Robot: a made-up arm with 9 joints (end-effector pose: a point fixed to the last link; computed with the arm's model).
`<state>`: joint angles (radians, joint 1 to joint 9).
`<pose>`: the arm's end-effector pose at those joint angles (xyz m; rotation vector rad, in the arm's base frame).
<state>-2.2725 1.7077 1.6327 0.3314 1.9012 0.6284 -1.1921 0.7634 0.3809</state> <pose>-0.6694 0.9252 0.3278 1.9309 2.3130 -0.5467</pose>
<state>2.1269 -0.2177 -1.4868 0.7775 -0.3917 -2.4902 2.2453 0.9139 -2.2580</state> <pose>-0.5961 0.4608 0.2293 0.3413 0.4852 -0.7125</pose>
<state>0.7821 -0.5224 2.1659 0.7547 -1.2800 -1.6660 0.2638 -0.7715 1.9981</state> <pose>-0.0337 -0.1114 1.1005 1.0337 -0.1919 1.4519</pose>
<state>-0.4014 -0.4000 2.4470 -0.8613 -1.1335 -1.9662 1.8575 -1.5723 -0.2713</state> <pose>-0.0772 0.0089 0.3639 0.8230 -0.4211 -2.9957</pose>
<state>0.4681 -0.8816 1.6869 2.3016 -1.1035 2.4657 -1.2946 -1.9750 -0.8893</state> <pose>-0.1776 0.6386 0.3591 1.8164 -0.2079 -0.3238</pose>
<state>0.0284 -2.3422 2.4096 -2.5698 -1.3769 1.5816 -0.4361 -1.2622 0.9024</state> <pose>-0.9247 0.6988 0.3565 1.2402 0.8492 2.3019</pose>
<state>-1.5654 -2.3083 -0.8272 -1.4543 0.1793 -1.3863 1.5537 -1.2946 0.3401</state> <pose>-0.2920 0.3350 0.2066 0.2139 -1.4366 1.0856</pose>
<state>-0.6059 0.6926 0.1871 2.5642 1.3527 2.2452 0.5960 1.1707 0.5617</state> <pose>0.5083 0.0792 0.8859 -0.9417 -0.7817 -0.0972</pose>
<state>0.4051 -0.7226 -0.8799 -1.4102 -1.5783 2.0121 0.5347 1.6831 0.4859</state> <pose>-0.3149 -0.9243 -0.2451 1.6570 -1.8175 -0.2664</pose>
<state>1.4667 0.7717 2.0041 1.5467 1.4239 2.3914 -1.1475 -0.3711 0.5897</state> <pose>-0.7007 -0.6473 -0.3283 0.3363 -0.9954 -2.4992</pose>
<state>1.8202 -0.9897 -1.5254 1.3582 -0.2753 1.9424 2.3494 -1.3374 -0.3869</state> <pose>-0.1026 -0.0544 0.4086 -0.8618 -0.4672 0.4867</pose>
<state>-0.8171 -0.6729 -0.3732 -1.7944 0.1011 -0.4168 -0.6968 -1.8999 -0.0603</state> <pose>-0.1954 0.1960 0.2926 -1.3449 -1.6876 -0.3255</pose>
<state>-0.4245 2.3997 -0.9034 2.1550 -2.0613 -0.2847 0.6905 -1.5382 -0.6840</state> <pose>0.3879 -0.2664 -0.0114 0.0512 -1.4022 -0.4696</pose>
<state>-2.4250 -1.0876 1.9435 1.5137 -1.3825 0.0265 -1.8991 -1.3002 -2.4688</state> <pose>-0.3512 -0.1751 -0.5853 -0.1059 -0.7520 -2.9134</pose>
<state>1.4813 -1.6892 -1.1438 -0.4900 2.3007 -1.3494 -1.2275 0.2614 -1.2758</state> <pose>-0.8464 0.3576 -0.0766 -1.4131 1.7365 -1.9275</pose>
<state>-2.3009 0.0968 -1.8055 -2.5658 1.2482 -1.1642 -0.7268 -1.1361 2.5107</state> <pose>-0.2034 -0.1441 0.1026 1.1171 0.8519 2.6369</pose>
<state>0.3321 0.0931 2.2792 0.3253 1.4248 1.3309 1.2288 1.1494 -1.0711</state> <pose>-0.4454 0.1356 -0.2806 0.6710 1.0818 1.1607</pose>
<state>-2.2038 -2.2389 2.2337 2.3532 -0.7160 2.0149 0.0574 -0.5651 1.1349</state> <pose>-1.2535 0.0254 0.1250 -0.1484 -2.7666 1.1304</pose>
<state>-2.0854 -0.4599 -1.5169 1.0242 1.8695 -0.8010 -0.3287 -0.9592 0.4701</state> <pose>0.0207 0.1693 0.0723 -0.1941 0.1045 0.1266</pose>
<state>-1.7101 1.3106 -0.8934 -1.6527 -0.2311 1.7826 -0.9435 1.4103 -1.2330</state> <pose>0.0991 0.7782 -0.1276 -1.2132 -1.1209 2.1178</pose>
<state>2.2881 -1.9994 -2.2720 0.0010 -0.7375 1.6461 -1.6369 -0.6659 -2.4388</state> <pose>0.1324 0.1374 0.3053 -0.8054 -1.1977 2.6828</pose>
